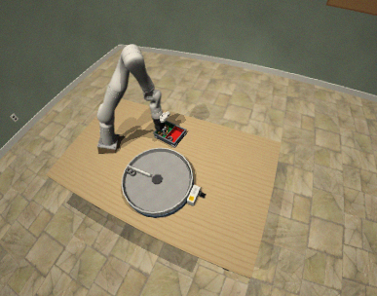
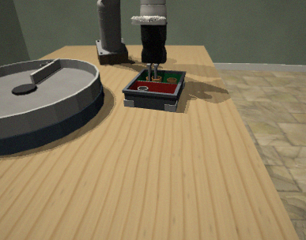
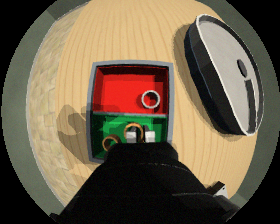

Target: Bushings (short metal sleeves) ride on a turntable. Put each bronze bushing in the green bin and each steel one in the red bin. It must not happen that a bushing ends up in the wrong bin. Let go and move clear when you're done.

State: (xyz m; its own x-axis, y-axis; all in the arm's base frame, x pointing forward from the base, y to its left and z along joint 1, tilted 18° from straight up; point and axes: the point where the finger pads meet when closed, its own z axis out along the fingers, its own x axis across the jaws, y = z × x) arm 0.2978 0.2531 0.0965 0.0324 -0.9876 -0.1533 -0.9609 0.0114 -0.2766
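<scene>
My hand is 30 mm short of the bin, 20 mm to the right of it and 20 mm above it. From my hand the other things lie so: grey turntable (330 mm to the right, 180 mm ahead, 10 mm above).
</scene>
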